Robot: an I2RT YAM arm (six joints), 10 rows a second.
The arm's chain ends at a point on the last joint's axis. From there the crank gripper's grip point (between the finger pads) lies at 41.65 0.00 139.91 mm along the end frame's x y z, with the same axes.
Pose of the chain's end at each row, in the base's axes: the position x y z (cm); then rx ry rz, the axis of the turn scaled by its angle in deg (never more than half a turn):
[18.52 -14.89 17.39 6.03 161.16 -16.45]
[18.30 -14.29 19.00 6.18 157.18 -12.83]
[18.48 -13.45 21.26 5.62 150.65 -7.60]
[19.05 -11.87 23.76 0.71 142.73 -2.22]
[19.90 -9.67 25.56 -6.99 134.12 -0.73]
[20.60 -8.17 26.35 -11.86 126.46 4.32]
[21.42 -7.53 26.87 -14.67 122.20 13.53]
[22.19 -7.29 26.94 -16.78 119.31 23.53]
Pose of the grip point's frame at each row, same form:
[18.74 -17.63 3.05 6.03 161.16 -16.45]
[19.63 -16.49 4.63 6.18 157.18 -12.83]
[21.58 -14.83 7.06 5.62 150.65 -7.60]
[24.20 -12.30 10.11 0.71 142.73 -2.22]
[27.02 -9.66 12.81 -6.99 134.12 -0.73]
[29.18 -6.88 14.61 -11.86 126.46 4.32]
[30.38 -4.18 15.84 -14.67 122.20 13.53]
[30.93 -1.85 16.59 -16.78 119.31 23.53]

